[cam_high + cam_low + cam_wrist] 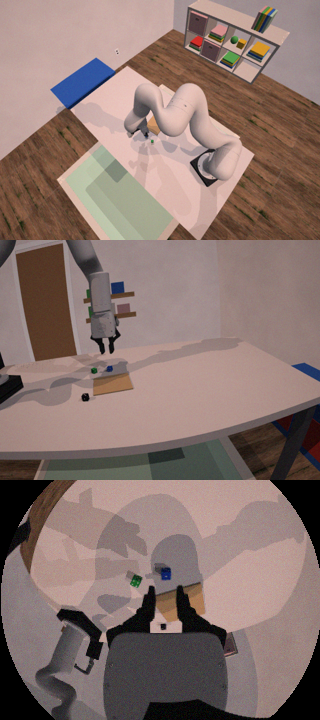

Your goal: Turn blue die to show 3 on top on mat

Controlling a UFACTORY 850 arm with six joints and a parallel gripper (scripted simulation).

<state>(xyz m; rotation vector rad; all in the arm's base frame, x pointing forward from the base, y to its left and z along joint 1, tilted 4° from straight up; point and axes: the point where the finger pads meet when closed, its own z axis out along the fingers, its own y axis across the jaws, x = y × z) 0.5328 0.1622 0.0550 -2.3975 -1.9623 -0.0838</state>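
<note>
The blue die is 1 cm to the right of my hand and 9 cm below it. Also, from my hand: tan mat 2 cm ahead, 13 cm to the right, 10 cm below; green die 7 cm behind, 1 cm to the right, 9 cm below; black die 6 cm behind, 24 cm to the right, 9 cm below.
</note>
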